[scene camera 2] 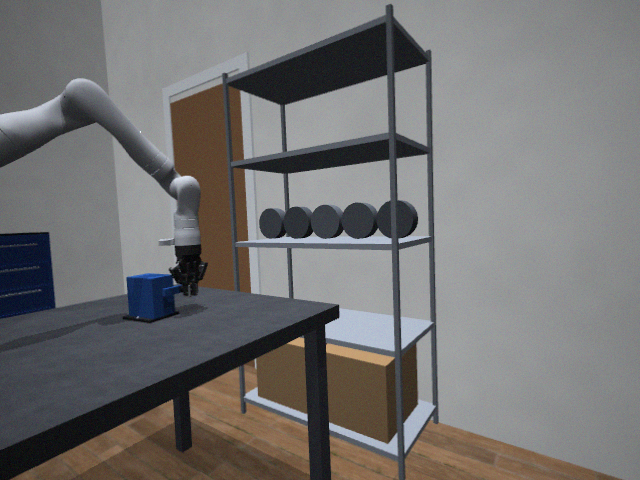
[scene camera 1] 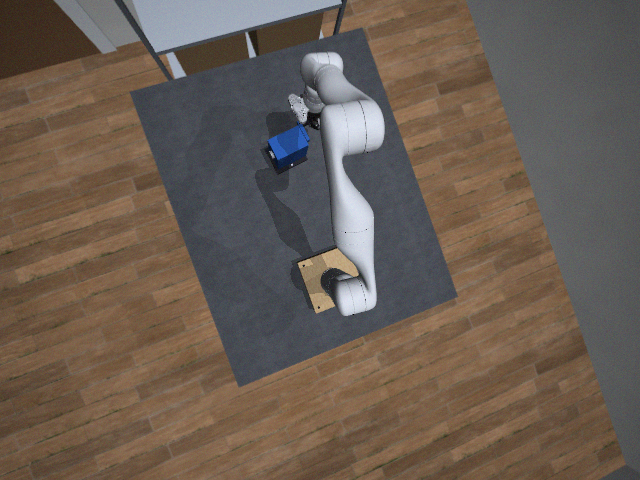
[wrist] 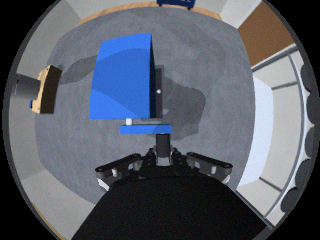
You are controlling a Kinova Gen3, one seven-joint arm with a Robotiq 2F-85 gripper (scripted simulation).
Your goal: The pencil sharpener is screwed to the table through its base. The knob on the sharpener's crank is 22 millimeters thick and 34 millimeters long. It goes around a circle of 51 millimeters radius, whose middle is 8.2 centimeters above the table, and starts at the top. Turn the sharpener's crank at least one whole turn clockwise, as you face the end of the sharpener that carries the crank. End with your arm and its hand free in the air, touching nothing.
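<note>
Through scene camera 2 I can see my gripper (scene camera 2: 191, 296). Scene camera 1 lets me see a blue pencil sharpener (scene camera 1: 290, 148). In the wrist view I see them together, the gripper (wrist: 162, 150) and the sharpener (wrist: 125, 85).
</note>
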